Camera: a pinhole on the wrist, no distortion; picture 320 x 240 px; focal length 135.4 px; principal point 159.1 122.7 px. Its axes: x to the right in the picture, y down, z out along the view. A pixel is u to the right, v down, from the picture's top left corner.
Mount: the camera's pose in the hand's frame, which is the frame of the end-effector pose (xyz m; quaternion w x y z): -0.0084 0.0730 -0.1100 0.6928 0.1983 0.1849 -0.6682
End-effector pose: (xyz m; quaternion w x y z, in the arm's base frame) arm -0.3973 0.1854 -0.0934 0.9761 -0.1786 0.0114 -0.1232
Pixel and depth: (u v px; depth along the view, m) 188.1 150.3 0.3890
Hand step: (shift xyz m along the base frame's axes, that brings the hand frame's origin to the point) 0.0334 -0.1349 0.2404
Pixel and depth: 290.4 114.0 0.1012
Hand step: -0.0317 -0.0807 -0.0481
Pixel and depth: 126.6 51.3 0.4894
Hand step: -0.2639 0.1112 0.3639
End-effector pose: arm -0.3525 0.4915 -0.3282 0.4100 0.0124 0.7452 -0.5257
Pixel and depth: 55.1 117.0 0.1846
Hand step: 0.1316 -0.0431 -0.0742
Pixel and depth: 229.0 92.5 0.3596
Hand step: -0.0092 -0.1657 0.2548
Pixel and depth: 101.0 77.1 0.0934
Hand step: 0.0477 0.0513 -0.0170
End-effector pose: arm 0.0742 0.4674 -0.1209 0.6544 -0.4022 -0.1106 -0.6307
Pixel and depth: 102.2 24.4 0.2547
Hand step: 0.0452 0.2490 -0.0372
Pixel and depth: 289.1 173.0 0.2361
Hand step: -0.2137 -0.0508 0.1334
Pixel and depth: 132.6 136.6 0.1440
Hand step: 0.0312 0.0130 0.0122
